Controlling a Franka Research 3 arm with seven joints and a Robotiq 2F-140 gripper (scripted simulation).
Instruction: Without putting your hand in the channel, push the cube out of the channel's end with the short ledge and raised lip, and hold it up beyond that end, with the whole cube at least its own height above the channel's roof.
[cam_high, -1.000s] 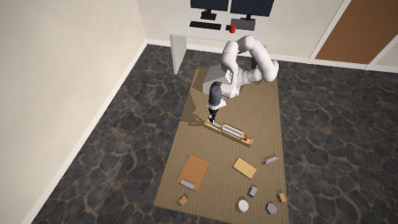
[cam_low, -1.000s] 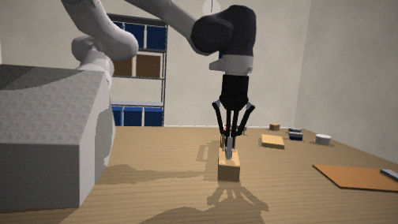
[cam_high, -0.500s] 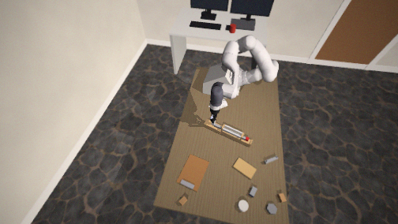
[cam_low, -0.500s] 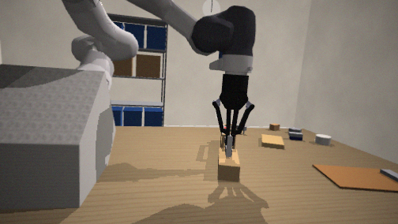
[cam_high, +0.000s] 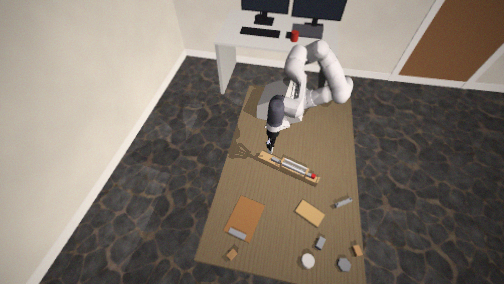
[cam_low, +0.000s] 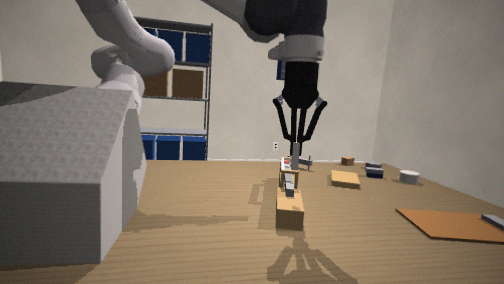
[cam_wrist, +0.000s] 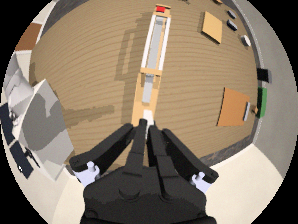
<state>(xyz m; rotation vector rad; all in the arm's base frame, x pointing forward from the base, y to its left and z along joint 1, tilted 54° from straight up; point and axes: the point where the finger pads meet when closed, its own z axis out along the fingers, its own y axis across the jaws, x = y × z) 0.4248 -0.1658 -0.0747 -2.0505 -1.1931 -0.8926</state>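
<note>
My gripper is now 110 mm short of the red cube, 290 mm to the right of it and 100 mm above it. The rest, counted from my hand: wooden channel: 60 mm ahead, 160 mm to the left, 100 mm below; tan board: 330 mm ahead, 270 mm to the left, 140 mm below; white disc: 590 mm ahead, 250 mm to the left, 140 mm below.
</note>
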